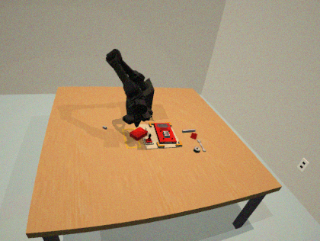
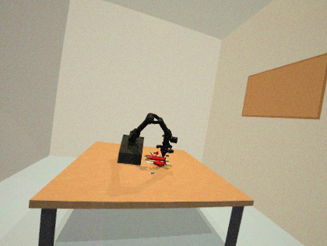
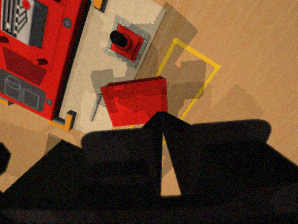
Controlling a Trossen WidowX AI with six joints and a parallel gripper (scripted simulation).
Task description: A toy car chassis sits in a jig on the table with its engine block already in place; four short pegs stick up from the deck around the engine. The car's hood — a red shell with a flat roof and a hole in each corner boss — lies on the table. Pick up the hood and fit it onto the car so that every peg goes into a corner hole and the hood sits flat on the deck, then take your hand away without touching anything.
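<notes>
My gripper tip is 5 cm above the red hood and 1 cm past it. Round my gripper tip: wheel 36 cm to the left, 13 cm ahead, 8 cm below; grey bar 38 cm to the left, 8 cm below, 6 cm behind.
</notes>
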